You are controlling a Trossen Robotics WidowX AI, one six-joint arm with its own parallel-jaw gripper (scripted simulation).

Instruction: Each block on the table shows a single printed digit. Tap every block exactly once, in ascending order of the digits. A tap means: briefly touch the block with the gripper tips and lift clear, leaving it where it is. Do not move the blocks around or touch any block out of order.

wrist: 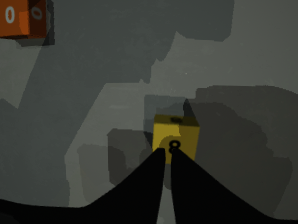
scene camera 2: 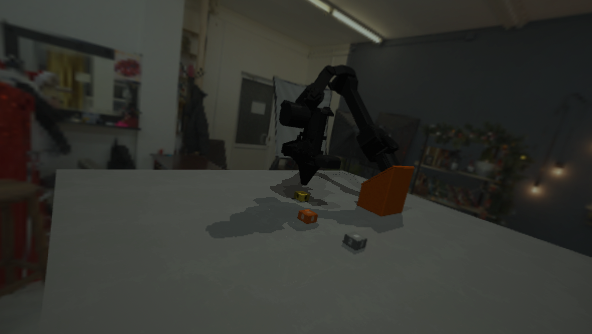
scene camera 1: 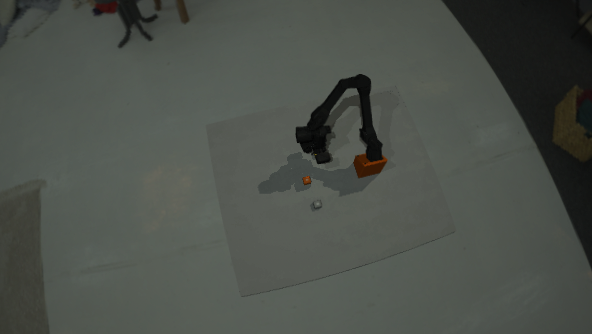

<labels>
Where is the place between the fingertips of my gripper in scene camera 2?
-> At 303, 185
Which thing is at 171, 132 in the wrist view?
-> A yellow block.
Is my gripper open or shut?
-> Shut.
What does my gripper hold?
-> Nothing.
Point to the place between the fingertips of my gripper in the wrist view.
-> At 167, 155
</labels>
